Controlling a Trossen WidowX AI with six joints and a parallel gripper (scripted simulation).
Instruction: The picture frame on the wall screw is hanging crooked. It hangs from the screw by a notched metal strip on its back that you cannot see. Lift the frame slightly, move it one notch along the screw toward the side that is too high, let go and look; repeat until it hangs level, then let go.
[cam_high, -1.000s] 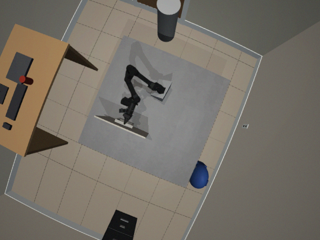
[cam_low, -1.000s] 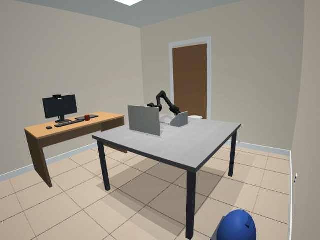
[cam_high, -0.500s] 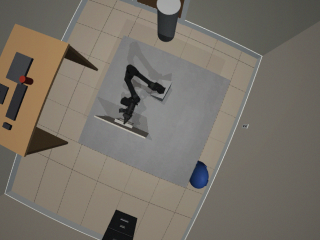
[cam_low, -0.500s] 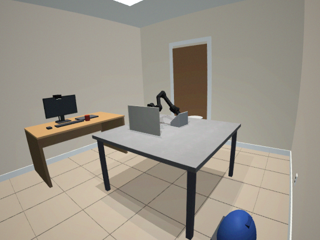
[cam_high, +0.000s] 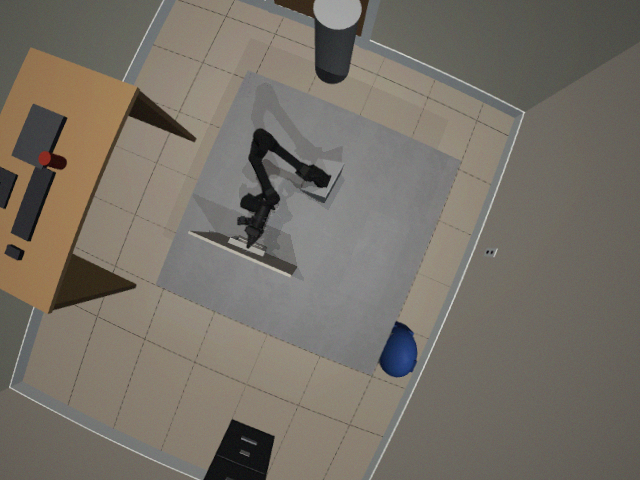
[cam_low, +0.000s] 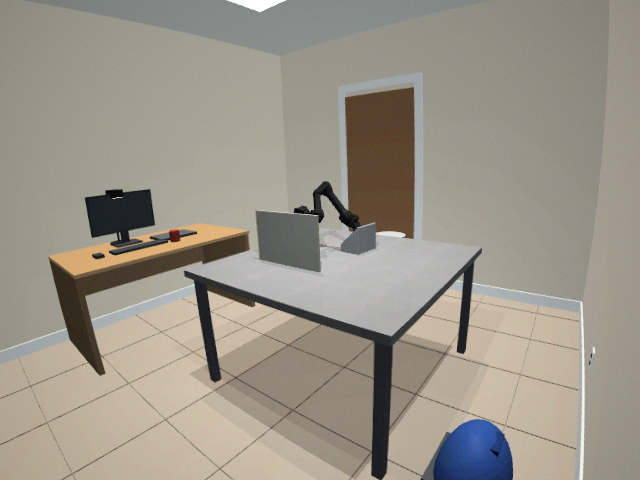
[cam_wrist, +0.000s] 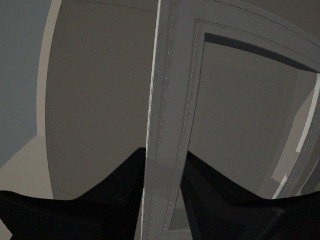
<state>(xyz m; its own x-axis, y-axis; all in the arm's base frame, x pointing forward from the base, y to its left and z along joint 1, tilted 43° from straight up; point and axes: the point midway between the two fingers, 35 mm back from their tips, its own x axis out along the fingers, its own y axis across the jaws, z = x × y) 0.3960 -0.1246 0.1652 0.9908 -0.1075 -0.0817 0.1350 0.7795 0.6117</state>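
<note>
Now: gripper tip 1 cm to the left of the pale picture frame and 5 cm above it. The rest, counted from my gripper tip: wall panel (2 cm ahead, 6 cm below).
</note>
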